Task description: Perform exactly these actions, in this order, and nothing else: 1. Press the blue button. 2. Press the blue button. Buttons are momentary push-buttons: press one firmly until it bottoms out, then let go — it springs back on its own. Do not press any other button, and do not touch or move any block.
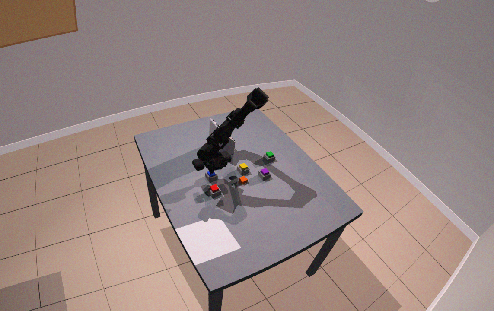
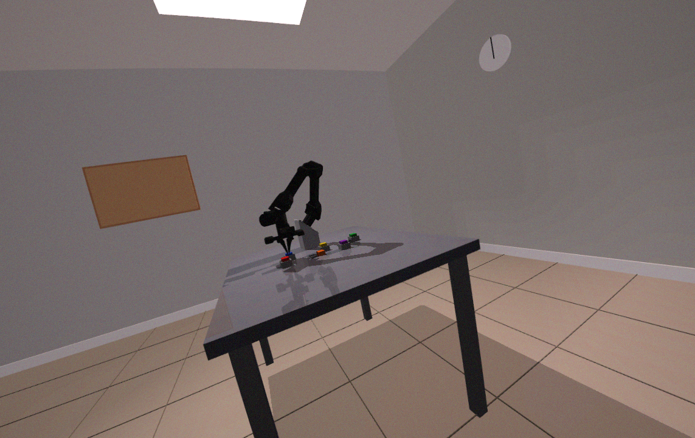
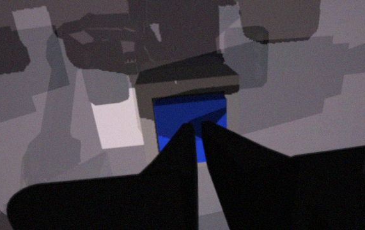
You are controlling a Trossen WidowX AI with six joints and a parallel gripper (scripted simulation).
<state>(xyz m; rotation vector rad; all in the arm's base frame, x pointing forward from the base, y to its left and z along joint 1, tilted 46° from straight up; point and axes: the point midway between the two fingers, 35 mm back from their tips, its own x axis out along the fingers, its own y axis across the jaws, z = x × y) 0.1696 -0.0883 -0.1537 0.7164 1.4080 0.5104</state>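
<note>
My gripper tip is now 10 mm above the blue button. The rest, counted from my gripper tip: red button (90 mm ahead, 40 mm to the right); orange block (100 mm ahead, 130 mm to the left, 20 mm below); yellow button (40 mm ahead, 170 mm to the left).
</note>
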